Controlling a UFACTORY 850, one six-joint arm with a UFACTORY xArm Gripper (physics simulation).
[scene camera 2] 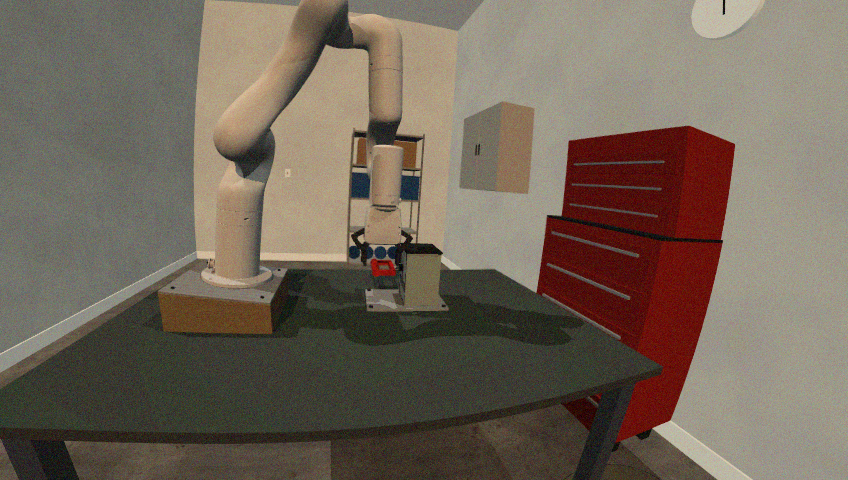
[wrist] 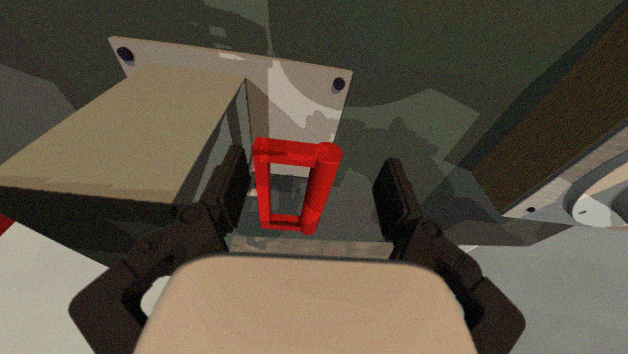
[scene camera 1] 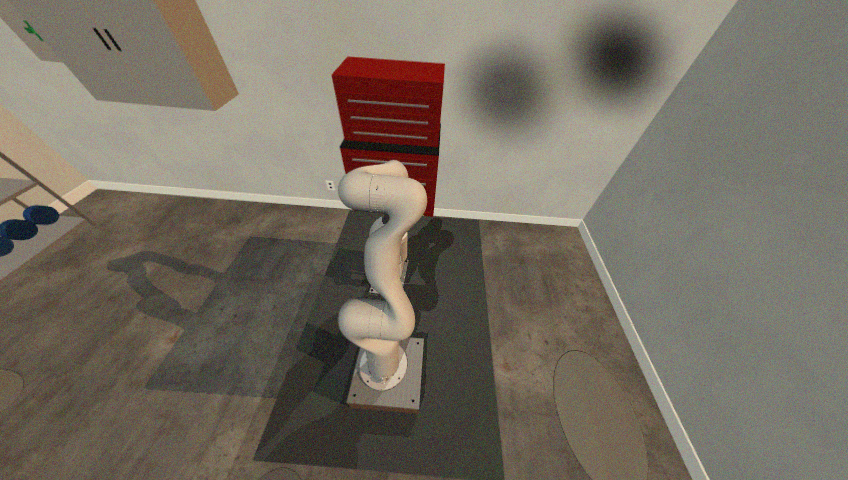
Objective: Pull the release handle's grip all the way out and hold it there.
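Observation:
The release handle's red grip [scene camera 2: 383, 273] [wrist: 320, 187] is a rectangular loop with a thick outer bar. It stands beside a beige box-shaped housing [scene camera 2: 422, 279] [wrist: 150, 130] with a black top, on a light base plate [scene camera 2: 380, 303] [wrist: 165, 55] with dark bolts. My gripper [scene camera 2: 382, 258] [wrist: 314, 168] is open and points down over the grip. In the wrist view the grip shows between the two fingers, nearer the left one, with a gap on both sides. That left finger is on the side towards the housing. In scene camera 1 the arm hides the grip.
The housing stands close beside one finger. The arm's base block [scene camera 1: 386, 398] [scene camera 2: 214, 309] stands on the dark table [scene camera 1: 458, 386] [scene camera 2: 297, 380], on the other side of the grip from the housing. A red tool cabinet [scene camera 1: 392, 89] [scene camera 2: 630, 184] stands by the wall beyond the table.

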